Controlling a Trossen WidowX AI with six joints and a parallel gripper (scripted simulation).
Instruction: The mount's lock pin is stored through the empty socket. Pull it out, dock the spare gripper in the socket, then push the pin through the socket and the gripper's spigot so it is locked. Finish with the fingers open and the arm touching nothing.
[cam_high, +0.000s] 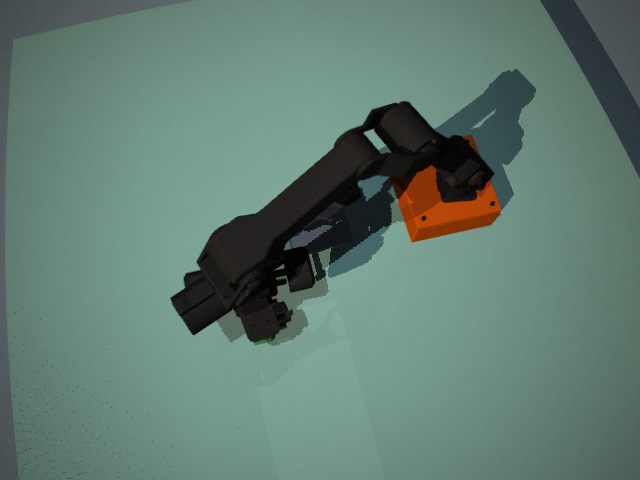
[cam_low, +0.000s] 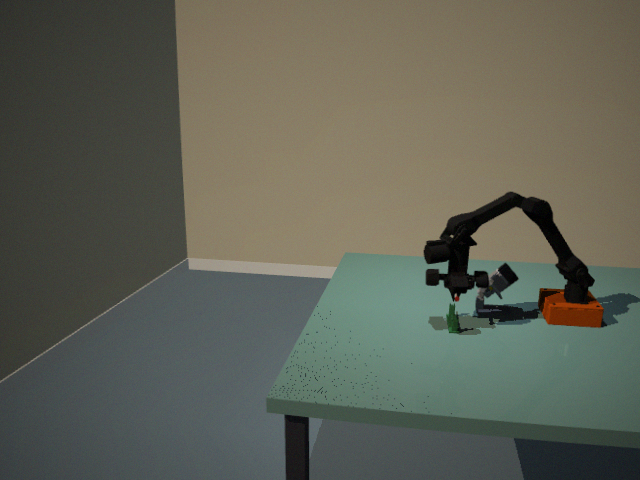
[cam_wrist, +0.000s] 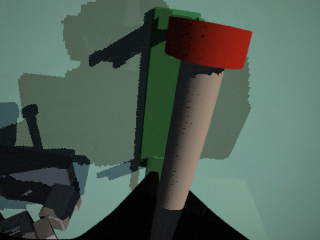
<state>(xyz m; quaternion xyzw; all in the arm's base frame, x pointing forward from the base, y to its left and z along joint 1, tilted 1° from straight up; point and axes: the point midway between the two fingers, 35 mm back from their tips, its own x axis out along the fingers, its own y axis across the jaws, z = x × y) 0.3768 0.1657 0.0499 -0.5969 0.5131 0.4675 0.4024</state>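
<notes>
Right now the green cradle is 10 mm to the left of my gripper tip and 50 mm below it. From my gripper tip the other things lie so: spare gripper: 130 mm behind, 130 mm to the right, 40 mm above; grey mount: 100 mm behind, 120 mm to the right, 20 mm below.
</notes>
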